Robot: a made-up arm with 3 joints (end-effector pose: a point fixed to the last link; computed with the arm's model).
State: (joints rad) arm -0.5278 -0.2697 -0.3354
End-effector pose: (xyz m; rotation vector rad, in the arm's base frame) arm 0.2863 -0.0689 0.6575 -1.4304 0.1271 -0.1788
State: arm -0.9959 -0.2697 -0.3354
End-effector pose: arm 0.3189 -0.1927 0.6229 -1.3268 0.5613 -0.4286
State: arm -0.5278 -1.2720 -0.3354
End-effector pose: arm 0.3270 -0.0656 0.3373 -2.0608 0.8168 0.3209
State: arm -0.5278 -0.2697 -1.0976
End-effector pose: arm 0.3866 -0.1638 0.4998 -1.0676 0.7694 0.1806
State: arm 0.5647 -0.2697 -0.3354
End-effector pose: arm 0.0345 0.0885 0.6669 -1.4503 -0.9017 0.4295
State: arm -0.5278 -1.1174 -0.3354
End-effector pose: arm 0.3374 -0.0526 0.3865 -1.9744 0.7041 0.2358
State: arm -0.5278 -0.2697 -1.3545
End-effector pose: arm 0.3909 -0.1832 0.4304 -0.9188 0.9705 0.2990
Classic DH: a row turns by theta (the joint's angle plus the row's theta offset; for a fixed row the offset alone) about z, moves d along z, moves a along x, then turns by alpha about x. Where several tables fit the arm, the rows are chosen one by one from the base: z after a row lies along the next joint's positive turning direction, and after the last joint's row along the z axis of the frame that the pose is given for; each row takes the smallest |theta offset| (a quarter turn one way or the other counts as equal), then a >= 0, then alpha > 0; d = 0 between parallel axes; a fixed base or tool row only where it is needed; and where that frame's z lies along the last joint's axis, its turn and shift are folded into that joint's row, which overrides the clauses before.
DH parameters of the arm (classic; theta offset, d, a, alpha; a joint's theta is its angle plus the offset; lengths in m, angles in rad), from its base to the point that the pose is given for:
base (fixed): -0.4718 0.1741 0.1159 0.3483
joint 1: -1.4169 0.3198 0.0467 -1.3634
joint 2: 1.3183 0.048 0.0069 1.1848
joint 3: -0.4801 -0.0187 -0.2669 2.6743
tool (fixed): -2.4259 0.2007 0 0

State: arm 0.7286 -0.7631 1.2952
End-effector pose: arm -0.2027 -0.1380 0.3621 -0.9771 -2.6007 -0.1074
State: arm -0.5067 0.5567 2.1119
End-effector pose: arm -0.0456 0.1102 0.3976 0.8838 1.8107 2.2333
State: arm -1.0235 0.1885 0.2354
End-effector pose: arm 0.1291 -0.1029 0.7649 -1.3769 -0.1437 -1.0334
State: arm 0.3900 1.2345 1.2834
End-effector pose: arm -0.2299 -0.2744 0.4713 0.4224 -1.3292 -1.5179
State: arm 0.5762 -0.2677 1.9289
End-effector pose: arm -0.1636 -0.1692 0.2717 -0.1659 -2.6935 -0.9997
